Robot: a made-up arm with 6 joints.
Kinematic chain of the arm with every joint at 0, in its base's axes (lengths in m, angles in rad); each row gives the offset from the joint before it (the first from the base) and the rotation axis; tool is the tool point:
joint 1: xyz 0 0 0.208 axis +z
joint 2: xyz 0 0.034 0 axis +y
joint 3: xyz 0 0 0.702 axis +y
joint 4: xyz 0 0 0.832 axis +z
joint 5: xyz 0 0 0 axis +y
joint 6: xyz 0 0 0.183 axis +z
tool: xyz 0 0 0
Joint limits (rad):
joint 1: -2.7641..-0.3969
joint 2: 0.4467..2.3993
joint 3: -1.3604..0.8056
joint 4: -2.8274..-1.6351
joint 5: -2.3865..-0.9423
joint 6: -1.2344..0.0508
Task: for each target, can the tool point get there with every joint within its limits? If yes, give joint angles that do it. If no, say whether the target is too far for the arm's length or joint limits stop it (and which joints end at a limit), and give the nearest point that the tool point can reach.
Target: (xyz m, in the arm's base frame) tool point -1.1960 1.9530 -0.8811
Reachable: no: too far | nearest point -0.3656 -0.2232 -0.9650 | short by 2.331 m
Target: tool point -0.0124 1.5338 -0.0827
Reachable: no: joint limits stop it (at a limit: joint 2, joint 3, joint 4) | nearest point -0.0031 0.3836 1.3358 | short by 1.826 m
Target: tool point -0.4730 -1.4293 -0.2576
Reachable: yes | joints -2.0151 1.5697 0.4767 -1.8981 -1.0849 -0.5842
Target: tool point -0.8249 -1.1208 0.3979
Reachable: yes | joints -2.3306 1.1132 0.4983 -2.1402 -2.0037 -0.3448
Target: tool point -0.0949 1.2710 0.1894
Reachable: no: joint limits stop it (at a limit: joint 2, joint 3, joint 4) | nearest point -0.0280 0.3756 1.3302 | short by 1.452 m
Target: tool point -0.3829 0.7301 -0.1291
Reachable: no: joint limits stop it (at a limit: joint 1, joint 2, joint 3, joint 4, joint 5) | nearest point -0.2626 -0.1824 -0.9991 | short by 1.266 m
